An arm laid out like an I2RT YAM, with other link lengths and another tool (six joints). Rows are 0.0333 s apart.
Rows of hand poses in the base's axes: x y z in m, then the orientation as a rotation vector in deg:
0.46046 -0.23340 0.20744 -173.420 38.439 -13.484
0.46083 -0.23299 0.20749 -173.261 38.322 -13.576
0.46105 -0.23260 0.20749 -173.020 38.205 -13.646
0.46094 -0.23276 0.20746 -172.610 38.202 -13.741
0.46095 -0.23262 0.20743 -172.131 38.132 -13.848
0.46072 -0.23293 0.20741 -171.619 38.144 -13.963
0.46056 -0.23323 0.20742 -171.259 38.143 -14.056
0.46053 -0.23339 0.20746 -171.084 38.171 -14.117
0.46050 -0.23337 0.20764 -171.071 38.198 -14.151
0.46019 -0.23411 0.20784 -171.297 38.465 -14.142
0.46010 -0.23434 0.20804 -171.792 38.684 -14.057
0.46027 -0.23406 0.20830 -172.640 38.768 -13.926
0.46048 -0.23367 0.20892 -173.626 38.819 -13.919
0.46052 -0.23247 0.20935 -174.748 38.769 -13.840
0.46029 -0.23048 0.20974 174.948 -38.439 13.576
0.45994 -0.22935 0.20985 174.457 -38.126 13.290
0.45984 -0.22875 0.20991 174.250 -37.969 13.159
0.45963 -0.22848 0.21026 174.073 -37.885 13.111
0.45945 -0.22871 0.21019 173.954 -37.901 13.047
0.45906 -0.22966 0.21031 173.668 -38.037 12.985
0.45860 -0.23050 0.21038 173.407 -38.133 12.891
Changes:
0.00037 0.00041 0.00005 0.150 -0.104 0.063
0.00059 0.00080 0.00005 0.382 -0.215 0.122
0.00048 0.00064 0.00002 0.751 -0.379 0.095
0.00049 0.00078 -0.00001 1.193 -0.572 0.106
0.00026 0.00047 -0.00003 1.652 -0.774 0.062
0.00010 0.00017 -0.00002 1.973 -0.925 0.037
0.00007 0.00001 0.00002 2.121 -1.006 0.006
0.00004 0.00003 0.00020 2.121 -1.029 -0.013
-0.00027 -0.00071 0.00040 1.866 -0.950 -0.171
-0.00036 -0.00094 0.00060 1.381 -0.756 -0.277
-0.00019 -0.00066 0.00086 0.592 -0.452 -0.271
0.00002 -0.00027 0.00148 -0.349 -0.190 -0.237
0.00006 0.00093 0.00191 -1.387 0.143 -0.130
-0.00017 0.00292 0.00230 -2.180 0.493 0.042
-0.00052 0.00405 0.00241 -2.707 0.768 0.130
-0.00062 0.00465 0.00247 -2.936 0.892 0.182
-0.00083 0.00492 0.00282 -3.122 0.955 0.196
-0.00101 0.00469 0.00275 -3.226 1.015 0.162
-0.00140 0.00374 0.00287 -3.458 1.097 0.019
-0.00186 0.00290 0.00294 -3.674 1.197 -0.095

